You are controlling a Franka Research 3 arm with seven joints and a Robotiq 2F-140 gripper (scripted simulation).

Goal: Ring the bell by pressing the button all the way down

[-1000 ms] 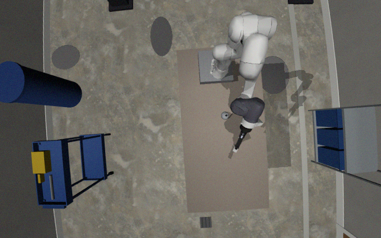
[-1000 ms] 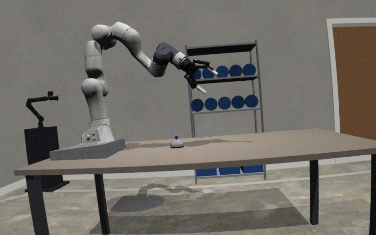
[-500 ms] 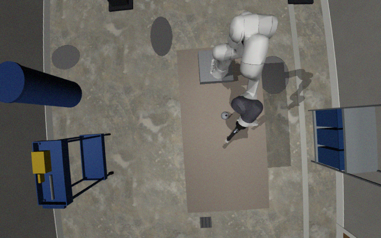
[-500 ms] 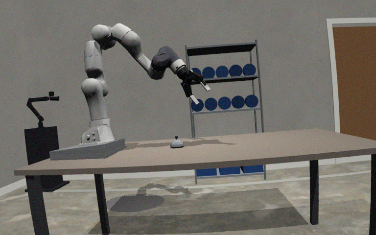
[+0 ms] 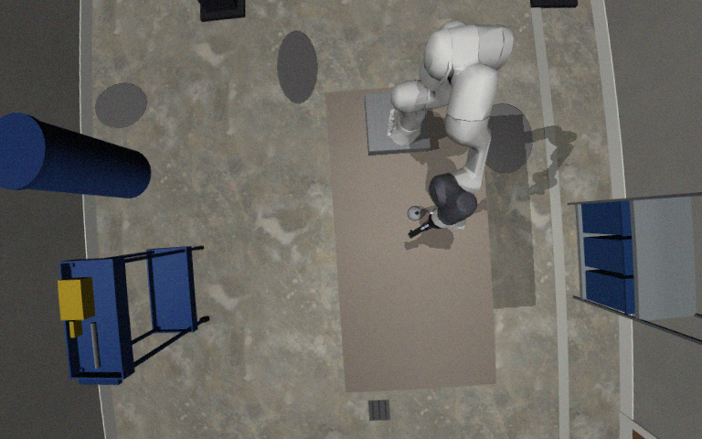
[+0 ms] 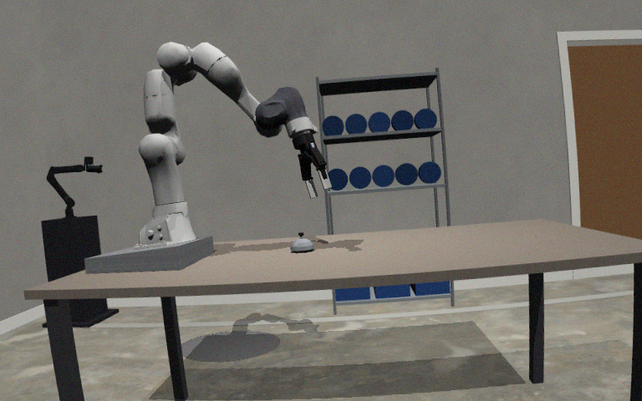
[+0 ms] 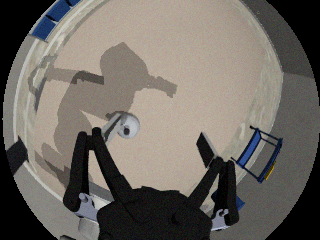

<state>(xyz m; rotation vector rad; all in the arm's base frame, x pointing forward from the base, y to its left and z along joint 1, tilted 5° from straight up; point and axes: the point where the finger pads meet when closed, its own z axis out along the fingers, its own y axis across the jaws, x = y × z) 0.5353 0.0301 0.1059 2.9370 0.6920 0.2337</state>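
My gripper is now 150 mm above the bell button, 80 mm past it and 20 mm to the right of it. The rest, counted from my hand: bell 170 mm below, 80 mm behind, 20 mm to the left.
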